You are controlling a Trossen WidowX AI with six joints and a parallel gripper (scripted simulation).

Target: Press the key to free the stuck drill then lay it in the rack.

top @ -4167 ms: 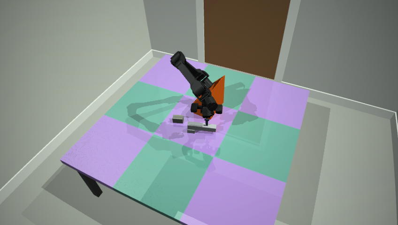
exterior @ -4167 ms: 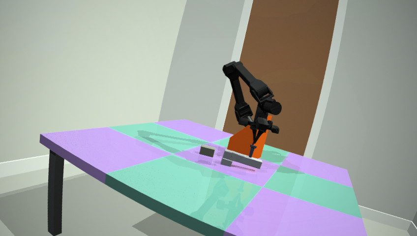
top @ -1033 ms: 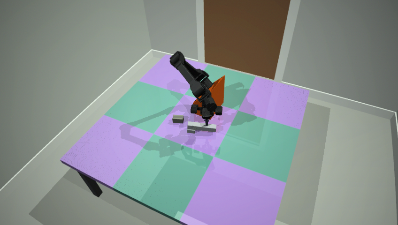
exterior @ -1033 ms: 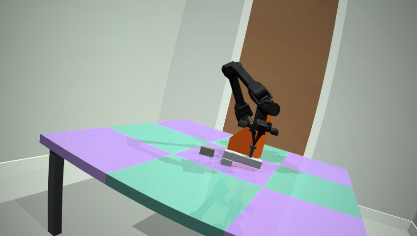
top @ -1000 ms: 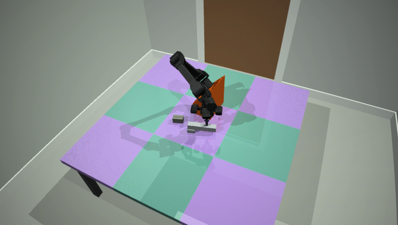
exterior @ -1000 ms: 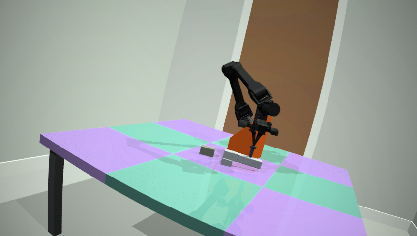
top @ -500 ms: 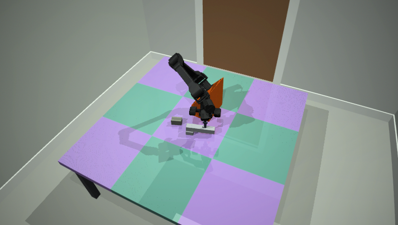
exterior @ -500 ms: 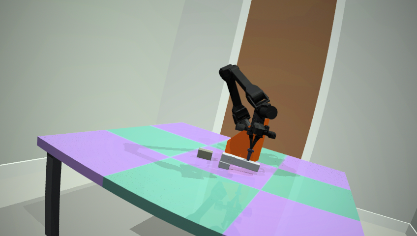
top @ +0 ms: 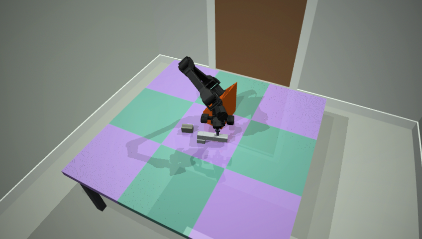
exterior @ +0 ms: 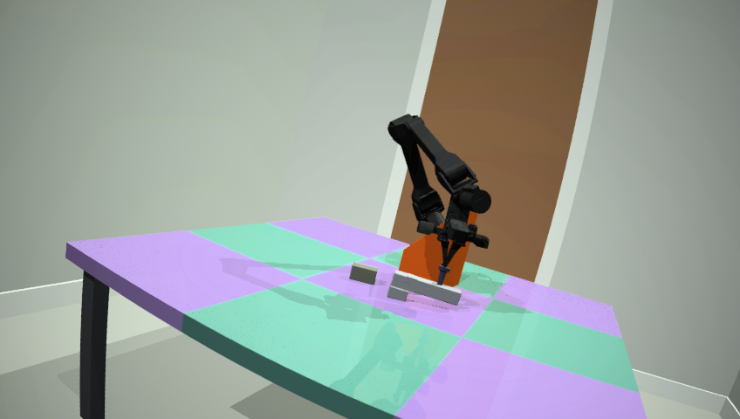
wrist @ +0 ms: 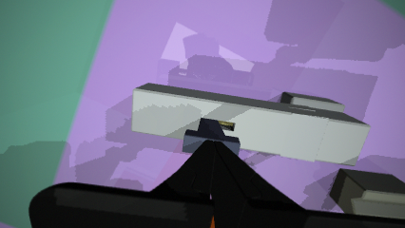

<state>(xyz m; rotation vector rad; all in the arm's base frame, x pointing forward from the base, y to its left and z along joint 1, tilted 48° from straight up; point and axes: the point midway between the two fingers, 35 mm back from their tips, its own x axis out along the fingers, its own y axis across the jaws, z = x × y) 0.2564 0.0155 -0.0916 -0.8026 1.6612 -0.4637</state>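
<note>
Right now my gripper tip is 3 cm above the dark t-shaped pin. The rest, counted from my gripper tip: grey housing block (7 cm below, 4 cm to the right, 1 cm ahead); olive-grey block (22 cm to the right, 9 cm below, 2 cm behind); drill (7 cm below, 6 cm to the right, 1 cm ahead).
</note>
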